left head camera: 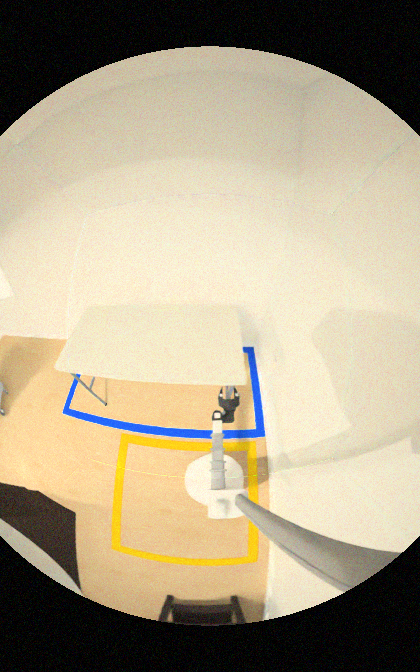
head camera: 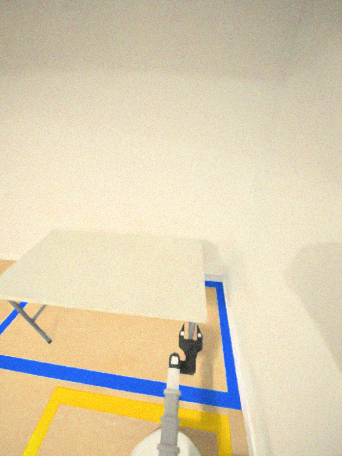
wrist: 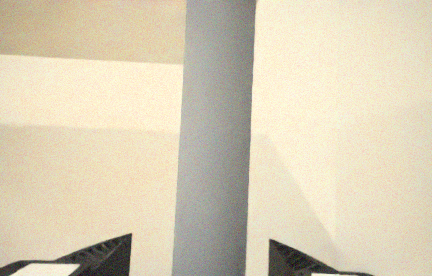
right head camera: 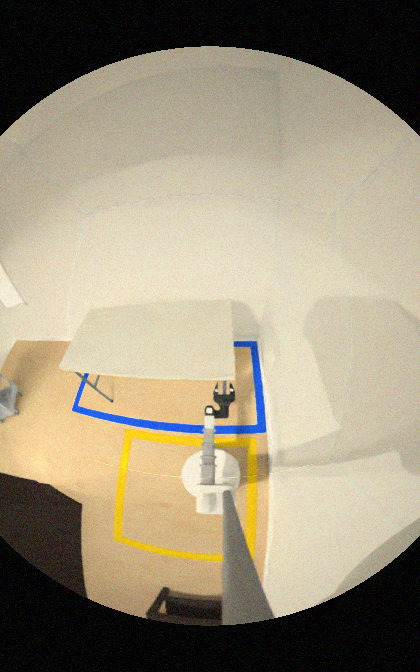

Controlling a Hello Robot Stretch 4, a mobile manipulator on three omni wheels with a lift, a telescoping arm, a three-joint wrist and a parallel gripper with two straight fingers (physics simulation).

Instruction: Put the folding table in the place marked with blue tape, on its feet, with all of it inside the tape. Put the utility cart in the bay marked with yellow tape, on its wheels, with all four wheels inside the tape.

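Places are measured from the robot's base along level axes (x ahead, y left, z up), in metres.
Pixels of known places: gripper, between the fingertips: (head camera: 190, 324).
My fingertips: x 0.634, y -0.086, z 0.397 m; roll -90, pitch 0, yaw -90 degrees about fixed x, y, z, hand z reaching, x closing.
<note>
Behind a point stands the place of what it marks.
The folding table (head camera: 115, 275) @[x 0.719, y 0.388, z 0.710 m] (left head camera: 155, 345) (right head camera: 155, 340) stands upright over the place marked with blue tape (head camera: 100, 378) @[x 0.395, y 0.514, z -0.026 m] (left head camera: 150, 429) (right head camera: 150, 425). Its visible left foot is inside the tape; the far feet are hidden, and I cannot tell if the whole top is inside. My gripper (head camera: 191, 330) @[x 0.634, y -0.086, z 0.397 m] (left head camera: 229, 391) (right head camera: 224, 387) (wrist: 200, 257) @[x 0.634, y -0.086, z 0.397 m] is open around the grey near-right table leg (wrist: 215, 125) @[x 0.552, y -0.091, z 0.466 m], with gaps on both sides. The yellow-taped bay (head camera: 110, 407) @[x 0.264, y 0.388, z -0.026 m] (left head camera: 118, 500) (right head camera: 121, 500) lies nearer, with my base standing in it. I cannot identify the utility cart surely.
A grey-blue wheeled object (left head camera: 1, 397) (right head camera: 6, 400) is cut off at the far left. A dark framed object (left head camera: 202, 612) (right head camera: 192, 607) stands beyond the bay's bottom edge. A large dark brown piece (left head camera: 40, 520) (right head camera: 40, 525) is at lower left. A wall runs close along the right.
</note>
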